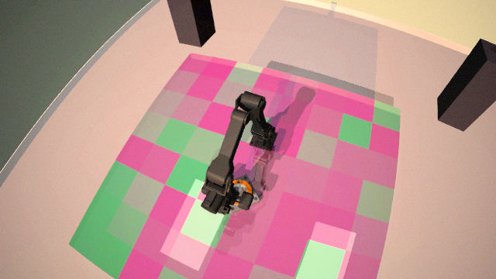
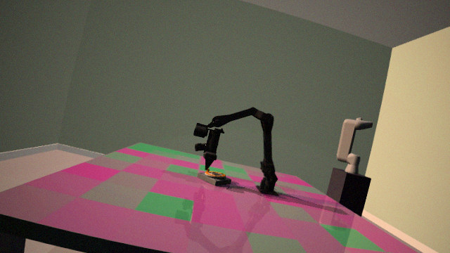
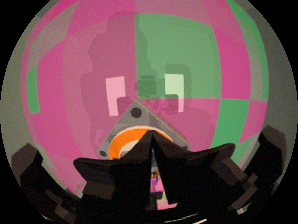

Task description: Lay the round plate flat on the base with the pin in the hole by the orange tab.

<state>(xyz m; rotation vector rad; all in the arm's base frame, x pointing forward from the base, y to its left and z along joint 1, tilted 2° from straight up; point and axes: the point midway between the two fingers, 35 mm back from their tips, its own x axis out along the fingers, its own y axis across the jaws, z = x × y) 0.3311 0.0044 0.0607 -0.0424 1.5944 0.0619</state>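
My gripper tip is 3 cm past the round plate and 1 cm above it.
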